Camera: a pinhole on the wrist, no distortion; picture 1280 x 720 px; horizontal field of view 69.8 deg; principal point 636.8 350.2 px. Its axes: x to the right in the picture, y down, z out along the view. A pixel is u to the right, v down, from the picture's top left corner.
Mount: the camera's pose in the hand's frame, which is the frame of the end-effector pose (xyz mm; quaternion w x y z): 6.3 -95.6 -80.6 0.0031 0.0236 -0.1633 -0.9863
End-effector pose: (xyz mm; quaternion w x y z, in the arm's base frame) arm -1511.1 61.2 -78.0 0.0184 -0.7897 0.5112 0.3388
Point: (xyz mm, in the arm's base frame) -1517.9 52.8 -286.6
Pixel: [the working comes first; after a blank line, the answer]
In the camera's frame: -125.6 40.7 235.5

147.4 508.9
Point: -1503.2 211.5 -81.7
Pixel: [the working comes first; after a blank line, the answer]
In the camera's frame: 115.2 28.5 139.4

outside the picture
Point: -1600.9 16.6 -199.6
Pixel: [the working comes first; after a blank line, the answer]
In the camera's frame: -85.5 -78.2 238.1

307.2 48.8
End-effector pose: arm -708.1 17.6 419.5 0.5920 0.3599 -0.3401 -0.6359
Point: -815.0 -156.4 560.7
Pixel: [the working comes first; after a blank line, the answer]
In the camera's frame: -177.1 -86.8 278.5

53.4 64.2
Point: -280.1 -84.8 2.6
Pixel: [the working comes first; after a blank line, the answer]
In the camera's frame: -78.2 -125.6 -490.6

behind the camera
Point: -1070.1 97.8 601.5
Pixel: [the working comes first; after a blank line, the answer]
In the camera's frame: 58.8 97.4 482.9

748.5 535.2
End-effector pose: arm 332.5 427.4 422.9 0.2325 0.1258 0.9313 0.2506
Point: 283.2 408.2 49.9
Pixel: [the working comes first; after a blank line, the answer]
In the camera's frame: -180.7 223.2 268.6

outside the picture
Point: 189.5 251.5 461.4
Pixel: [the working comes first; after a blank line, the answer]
In the camera's frame: -35.9 17.0 -104.5

behind the camera
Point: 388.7 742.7 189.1
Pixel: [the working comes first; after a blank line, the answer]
In the camera's frame: -164.7 -98.1 465.8

312.5 157.0
